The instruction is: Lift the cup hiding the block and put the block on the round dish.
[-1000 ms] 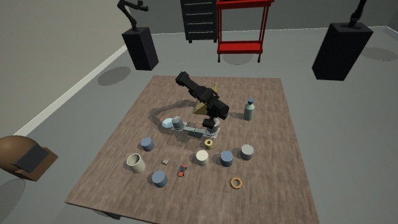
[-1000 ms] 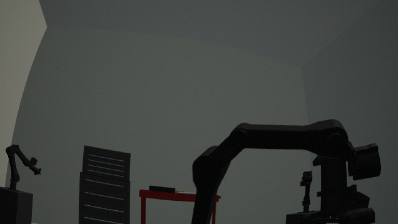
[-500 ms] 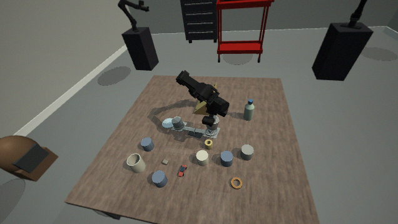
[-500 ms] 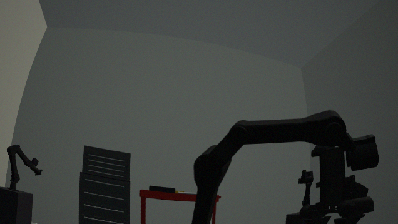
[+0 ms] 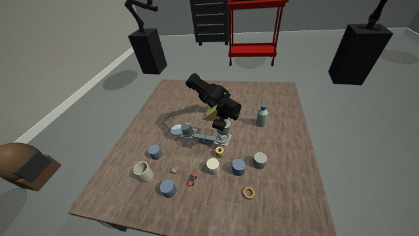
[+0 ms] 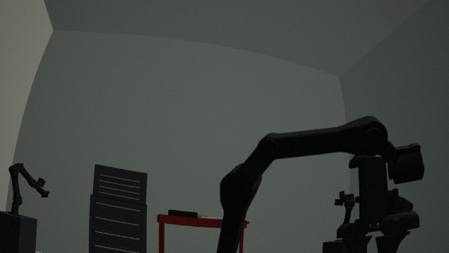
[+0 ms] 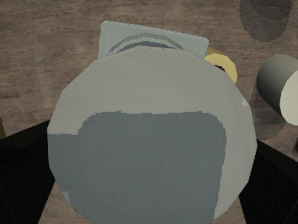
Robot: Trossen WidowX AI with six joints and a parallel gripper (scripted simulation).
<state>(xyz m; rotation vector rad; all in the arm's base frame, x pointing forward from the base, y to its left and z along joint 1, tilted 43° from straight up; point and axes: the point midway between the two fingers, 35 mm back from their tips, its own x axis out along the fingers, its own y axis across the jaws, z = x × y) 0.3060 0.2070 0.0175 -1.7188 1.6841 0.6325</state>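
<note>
Now: gripper tip 2 cm to the right of the grey cup. From my gripper tip the other things lie so: grey block 10 cm below, 1 cm to the right; then green bottle 24 cm behind, 21 cm to the left, 8 cm below; then small balance 17 cm below, 13 cm to the right, 2 cm behind.
</note>
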